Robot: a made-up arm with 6 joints.
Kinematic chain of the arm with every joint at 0, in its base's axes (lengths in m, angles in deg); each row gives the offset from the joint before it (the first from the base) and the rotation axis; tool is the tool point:
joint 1: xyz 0 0 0.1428 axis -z
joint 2: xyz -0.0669 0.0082 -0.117 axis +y
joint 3: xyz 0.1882 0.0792 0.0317 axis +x
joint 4: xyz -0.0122 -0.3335 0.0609 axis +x
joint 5: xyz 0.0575 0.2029 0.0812 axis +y
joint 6: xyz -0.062 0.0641 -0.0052 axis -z
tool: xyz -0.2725 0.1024 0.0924
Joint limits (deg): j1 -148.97..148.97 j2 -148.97..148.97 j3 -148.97..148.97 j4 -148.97..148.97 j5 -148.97..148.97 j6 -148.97..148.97
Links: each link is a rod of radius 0.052 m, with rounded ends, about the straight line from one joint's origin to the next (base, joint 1, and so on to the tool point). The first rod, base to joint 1, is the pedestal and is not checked.
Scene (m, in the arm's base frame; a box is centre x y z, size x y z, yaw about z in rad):
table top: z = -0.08
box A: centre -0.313 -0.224 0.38 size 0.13 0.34 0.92 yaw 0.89
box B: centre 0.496 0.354 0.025 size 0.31 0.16 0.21 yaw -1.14
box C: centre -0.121 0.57 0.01 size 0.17 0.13 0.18 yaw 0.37
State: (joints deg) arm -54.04 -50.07 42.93 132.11 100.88 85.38
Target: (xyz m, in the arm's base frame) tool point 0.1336 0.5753 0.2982
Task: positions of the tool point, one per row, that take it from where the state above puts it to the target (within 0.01 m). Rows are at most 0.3 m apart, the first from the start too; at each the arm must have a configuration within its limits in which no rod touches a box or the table.
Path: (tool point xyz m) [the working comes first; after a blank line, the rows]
Joints at the target: -105.51 -87.53 97.96 132.72 97.28 125.02
Straight joint move there: touches box B.

1: 0.7340 -0.2723 0.2206
2: 0.7042 -0.3102 0.2867
3: 0.6563 -0.3528 0.3672
4: 0.5830 -0.4015 0.4562
5: 0.4784 -0.4547 0.5445
6: 0.5988 -0.2049 0.5282
7: 0.6132 0.0632 0.4915
8: 0.5245 0.3059 0.4379
9: 0.3534 0.4852 0.3717
10: 0.1336 0.5752 0.2982

